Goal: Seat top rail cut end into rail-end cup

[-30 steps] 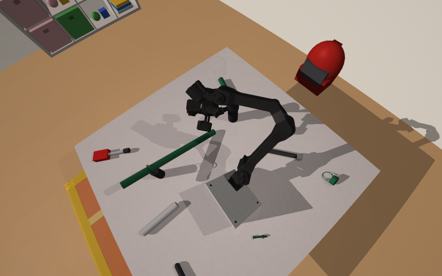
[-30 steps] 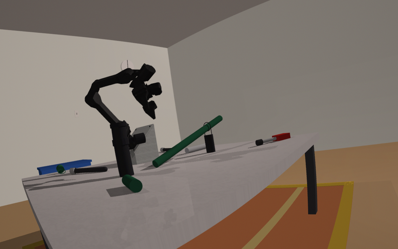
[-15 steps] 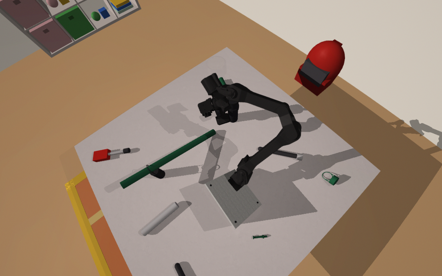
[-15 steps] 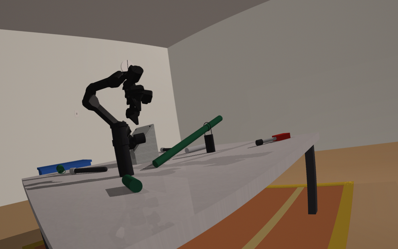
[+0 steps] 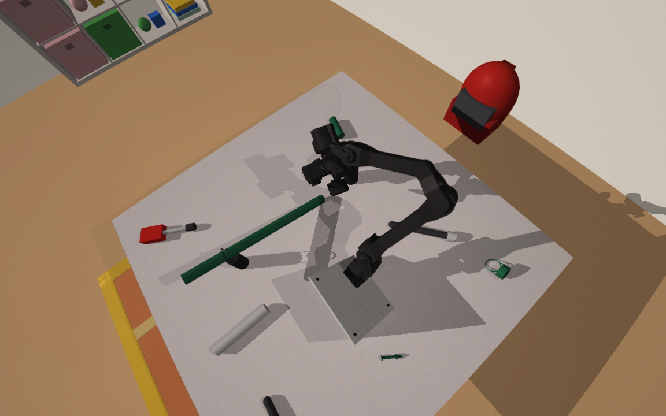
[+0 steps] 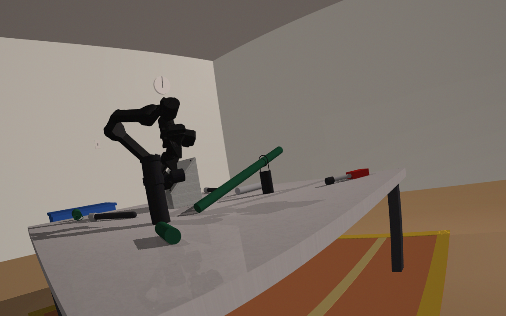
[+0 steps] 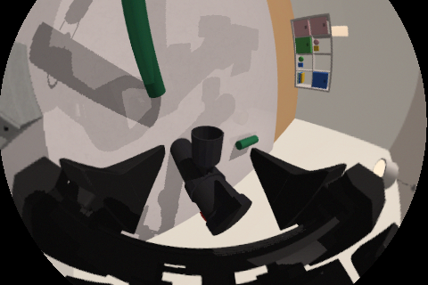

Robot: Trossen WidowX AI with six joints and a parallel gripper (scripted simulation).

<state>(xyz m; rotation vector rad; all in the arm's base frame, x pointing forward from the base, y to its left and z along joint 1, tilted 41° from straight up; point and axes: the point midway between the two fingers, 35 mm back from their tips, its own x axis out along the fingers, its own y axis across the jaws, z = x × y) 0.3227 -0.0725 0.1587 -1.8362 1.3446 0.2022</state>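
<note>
Right now the black rail-end cup is 3 cm to the right of my gripper tip, 3 cm below it and 1 cm ahead of it. The rest, counted from my gripper tip: short green cylinder (22 cm ahead, 21 cm to the right, 15 cm below); short black post (45 cm to the left, 6 cm below, 2 cm behind); grey tube (56 cm to the left, 22 cm behind, 15 cm below).
</note>
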